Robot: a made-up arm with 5 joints.
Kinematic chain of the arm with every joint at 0, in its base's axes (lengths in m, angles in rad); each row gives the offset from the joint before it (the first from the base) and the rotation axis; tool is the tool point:
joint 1: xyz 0 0 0.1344 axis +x
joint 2: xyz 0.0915 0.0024 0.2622 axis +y
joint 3: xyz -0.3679 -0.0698 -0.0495 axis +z
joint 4: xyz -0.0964 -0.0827 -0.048 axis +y
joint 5: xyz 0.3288 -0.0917 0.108 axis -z
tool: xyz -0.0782 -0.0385 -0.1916
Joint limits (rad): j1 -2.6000..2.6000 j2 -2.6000..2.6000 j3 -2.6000..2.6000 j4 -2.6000..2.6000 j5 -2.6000..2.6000
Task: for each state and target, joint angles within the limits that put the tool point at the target. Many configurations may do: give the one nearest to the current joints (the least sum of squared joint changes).
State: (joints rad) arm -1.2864 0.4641 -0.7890 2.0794 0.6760
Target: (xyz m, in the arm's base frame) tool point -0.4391 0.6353 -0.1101
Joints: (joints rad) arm -1.6607 0.9623 -1.2020 2.3605 0.7578
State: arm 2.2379 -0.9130 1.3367 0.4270 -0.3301
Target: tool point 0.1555 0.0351 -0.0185
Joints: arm 2.1550 -0.7279 0.6809 0.0609 -0.3386
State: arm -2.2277 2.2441 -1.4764 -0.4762 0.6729
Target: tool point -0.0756 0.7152 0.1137
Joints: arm -2.0002 1.4849 -1.0540 -0.1908 0.8540
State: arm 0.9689 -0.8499 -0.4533 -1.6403 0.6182
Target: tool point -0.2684 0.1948 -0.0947
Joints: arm 1.1849 -1.1917 -0.4765 -2.3000 0.3784
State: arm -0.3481 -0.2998 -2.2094 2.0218 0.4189
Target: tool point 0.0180 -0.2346 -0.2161
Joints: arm -0.9373 -0.9337 -1.5748 1.6957 0.0842
